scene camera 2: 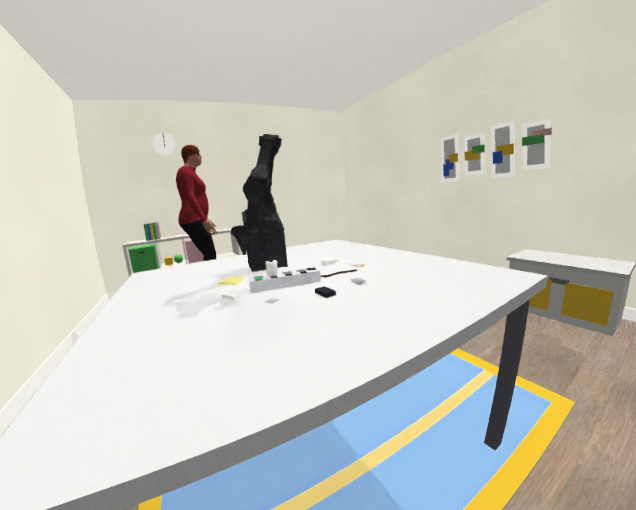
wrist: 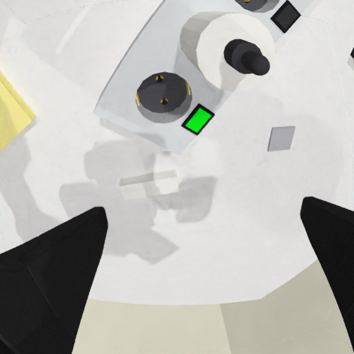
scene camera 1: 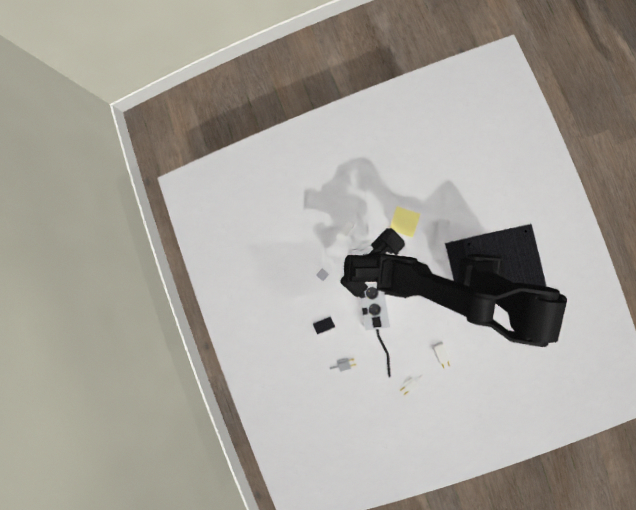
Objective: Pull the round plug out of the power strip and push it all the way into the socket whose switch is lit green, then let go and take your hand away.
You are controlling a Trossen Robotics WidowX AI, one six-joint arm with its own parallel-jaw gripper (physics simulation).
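Places are measured from the arm's base along level axes (x ahead, y left, z up), in metres.
Pixels of known places: gripper, fingertip midpoint: (scene camera 2: 253, 253); arm's base, origin of the base link: (scene camera 1: 490, 269).
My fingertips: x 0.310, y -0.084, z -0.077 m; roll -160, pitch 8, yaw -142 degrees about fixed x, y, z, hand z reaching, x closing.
Observation:
Ahead of a thing's pixels: the offset from my fingertips to its top centre. "spot": to the spot under its first point.
The round white plug {0.058 m left, 0.016 m back, 0.029 m down} (scene camera 2: 271, 268) (wrist: 215, 55) stands upright in the power strip {0.096 m left, 0.016 m back, 0.084 m down} (scene camera 1: 384, 317) (scene camera 2: 286, 282) (wrist: 140, 55); a black cable stub tops it in the wrist view. Beside it, at the strip's end, is an empty dark round socket (wrist: 164, 91) with two holes. The green-lit switch {spot: 0.006 m left, 0.009 m ahead, 0.084 m down} (scene camera 2: 258, 278) (wrist: 198, 119) is next to this socket. My gripper (scene camera 1: 371, 264) (wrist: 207, 213) is open and empty, above the table and beyond the green-switch end of the strip in the wrist view. In scene camera 1 the arm hides the plug and that end.
A yellow note {0.088 m right, 0.156 m back, 0.115 m down} (scene camera 1: 405, 221) (scene camera 2: 231, 280) (wrist: 12, 117), a grey square {spot: 0.029 m left, 0.126 m ahead, 0.123 m down} (scene camera 1: 322, 274) (scene camera 2: 271, 301) (wrist: 281, 138) and a small white object {0.092 m right, 0.032 m ahead, 0.115 m down} (scene camera 2: 229, 297) (wrist: 150, 183) lie near the strip. A black block {0.188 m left, 0.149 m ahead, 0.112 m down} (scene camera 1: 323, 325) (scene camera 2: 325, 291), a grey plug {0.320 m left, 0.099 m ahead, 0.113 m down} (scene camera 1: 344, 364) and a white plug {0.340 m left, 0.197 m back, 0.105 m down} (scene camera 1: 439, 352) lie farther off.

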